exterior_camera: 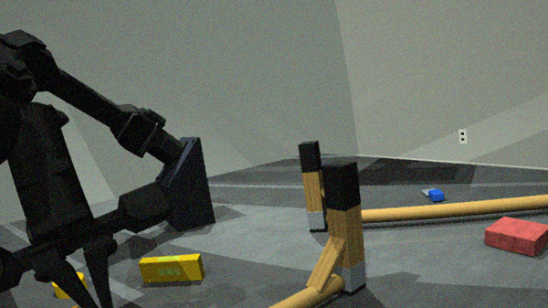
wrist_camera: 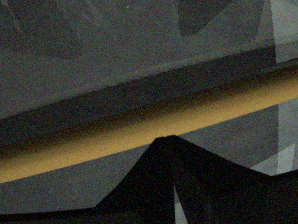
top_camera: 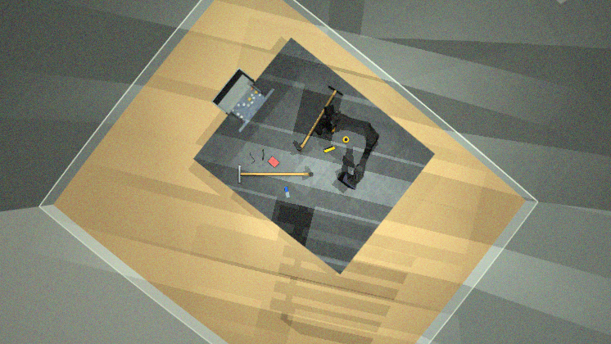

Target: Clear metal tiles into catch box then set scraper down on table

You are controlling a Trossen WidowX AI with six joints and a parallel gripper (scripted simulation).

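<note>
Right now my gripper tip is 20 mm short of the scraper, 30 mm to the left of it and 10 mm below it. The rest, counted from my gripper tip: yellow-handled screwdriver (110 mm behind, 60 mm to the right, 40 mm below); yellow tape ring (260 mm behind, 40 mm to the right, 40 mm below); yellow level (190 mm behind, 100 mm to the left, 30 mm below).
</note>
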